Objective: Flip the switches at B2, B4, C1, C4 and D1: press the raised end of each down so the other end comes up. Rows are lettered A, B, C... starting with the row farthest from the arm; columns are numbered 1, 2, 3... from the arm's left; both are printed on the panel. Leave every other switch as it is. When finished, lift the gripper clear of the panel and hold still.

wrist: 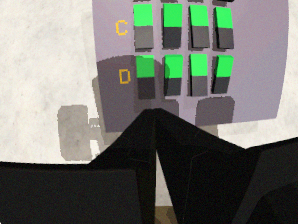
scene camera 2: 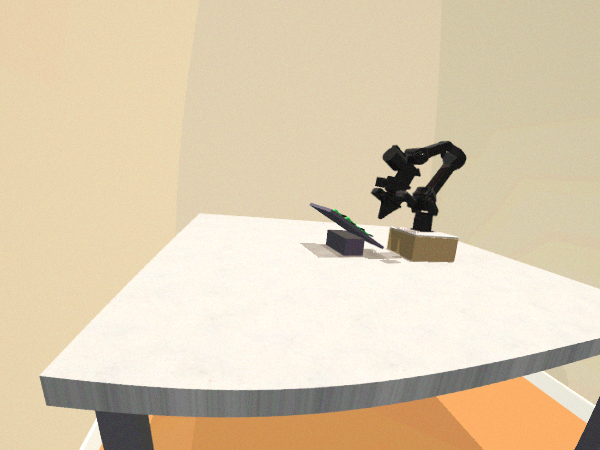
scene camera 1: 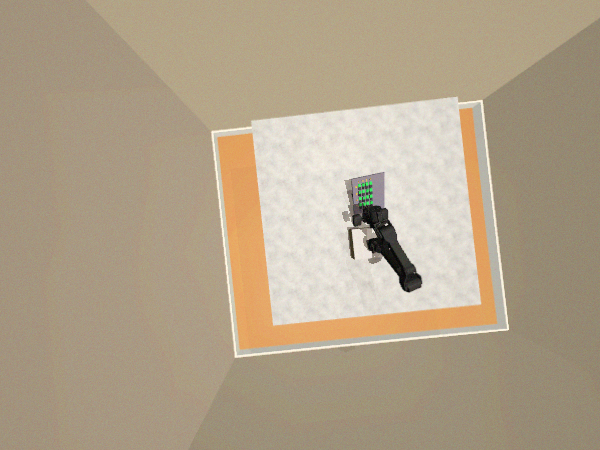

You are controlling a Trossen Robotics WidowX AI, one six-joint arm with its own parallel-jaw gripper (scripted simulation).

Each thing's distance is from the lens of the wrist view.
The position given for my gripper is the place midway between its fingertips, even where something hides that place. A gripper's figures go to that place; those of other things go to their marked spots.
my gripper (wrist: 152,117): 10 cm
switch (wrist: 143,27): 14 cm
switch (wrist: 146,91): 15 cm
